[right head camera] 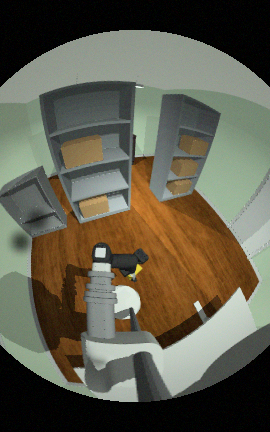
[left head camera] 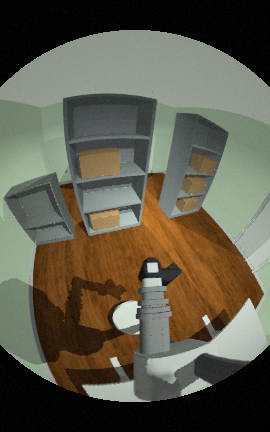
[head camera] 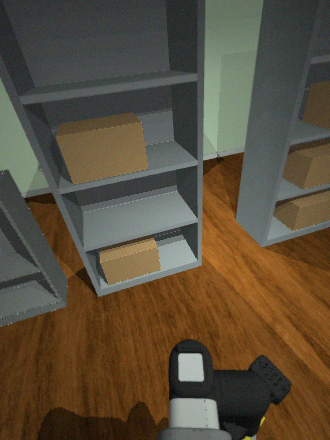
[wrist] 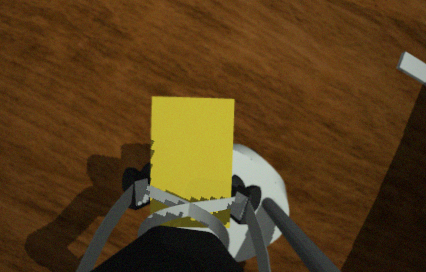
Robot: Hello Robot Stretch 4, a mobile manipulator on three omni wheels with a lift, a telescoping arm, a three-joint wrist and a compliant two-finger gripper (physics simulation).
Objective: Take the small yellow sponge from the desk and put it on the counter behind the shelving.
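Seen in the pictures: gripper, fingertip midpoint: (right head camera: 129,274) (wrist: 192,183); robot's base, link origin: (right head camera: 122,301) (left head camera: 131,316).
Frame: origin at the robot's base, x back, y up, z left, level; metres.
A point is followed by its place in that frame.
The yellow sponge (wrist: 192,135) @(z -0.123, x -0.256, y 0.834 m) (right head camera: 138,270) @(z -0.143, x -0.236, y 0.833 m) (head camera: 261,425) @(z -0.150, x -0.240, y 0.834 m) is held between the two fingertips of my gripper (wrist: 192,184) @(z -0.088, x -0.224, y 0.787 m) (right head camera: 133,275) @(z -0.088, x -0.224, y 0.787 m), which is shut on it. The sponge sticks out past the fingertips, above the wooden floor. In the left head camera the sponge is hidden behind the wrist. The white desk (left head camera: 245,325) @(z -0.946, x 0.342, y 0.692 m) (right head camera: 230,312) @(z -0.900, x 0.277, y 0.692 m) shows at the lower right, close to the robot's body. Tall grey shelving (head camera: 201,125) @(z -0.128, x -1.468, y 1.166 m) (left head camera: 145,175) @(z -0.120, x -1.465, y 0.917 m) (right head camera: 129,165) @(z -0.118, x -1.464, y 0.832 m) stands in front of the arm. I cannot make out a counter behind it.
A second grey shelf unit (head camera: 252,150) @(z -0.605, x -1.997, y 0.793 m) (left head camera: 172,160) @(z -0.612, x -1.974, y 1.032 m) (right head camera: 162,145) @(z -0.636, x -1.906, y 1.010 m) with several boxes stands to the right, past a gap. A low grey unit (head camera: 56,280) @(z 0.989, x -1.169, y 0.201 m) stands at left. Brown boxes (head camera: 102,150) @(z 0.422, x -1.298, y 1.123 m) (head camera: 130,262) @(z 0.429, x -1.296, y 0.234 m) sit in the tall shelving. A narrow dark edge (right head camera: 134,149) @(z -0.286, x -3.180, y 0.466 m) shows behind its right side.
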